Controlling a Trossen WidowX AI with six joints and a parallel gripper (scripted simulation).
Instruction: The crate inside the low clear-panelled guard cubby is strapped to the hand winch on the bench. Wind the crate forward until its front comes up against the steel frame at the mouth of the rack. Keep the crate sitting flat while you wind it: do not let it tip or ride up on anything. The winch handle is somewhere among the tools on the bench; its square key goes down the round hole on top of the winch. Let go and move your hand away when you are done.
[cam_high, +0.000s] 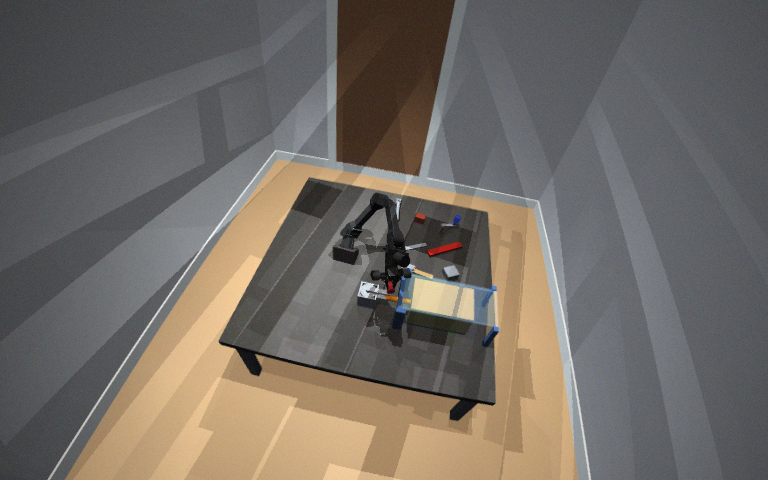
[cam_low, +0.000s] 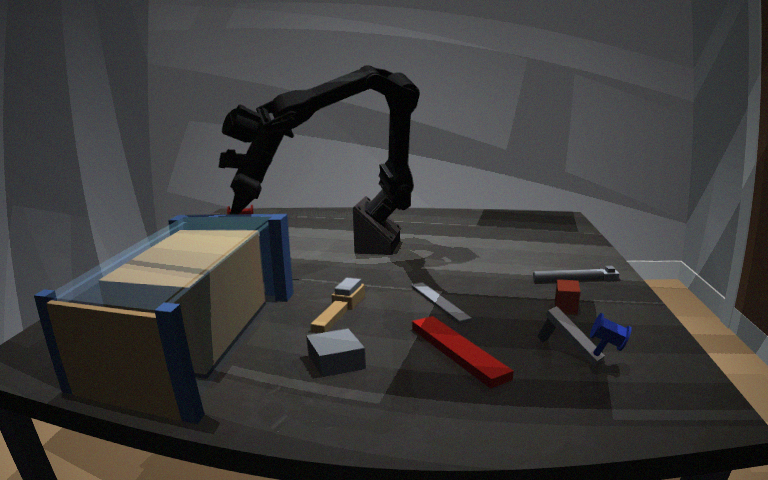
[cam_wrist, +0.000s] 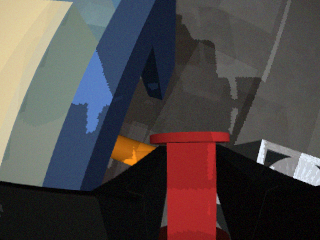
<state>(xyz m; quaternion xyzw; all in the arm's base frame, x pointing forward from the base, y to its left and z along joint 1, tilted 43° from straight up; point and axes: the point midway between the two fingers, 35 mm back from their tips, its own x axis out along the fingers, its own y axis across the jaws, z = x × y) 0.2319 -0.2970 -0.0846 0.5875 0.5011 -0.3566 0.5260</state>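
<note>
Right now the grey winch is 12 cm behind my gripper tip, 11 cm below it and 2 cm to the left of it. Round my gripper tip: clear-panelled cubby 30 cm ahead, 3 cm below, 2 cm to the right; then red spool-shaped grip 2 cm to the left, 1 cm below; then wooden-handled tool 24 cm to the left, 15 cm ahead, 13 cm below.
</note>
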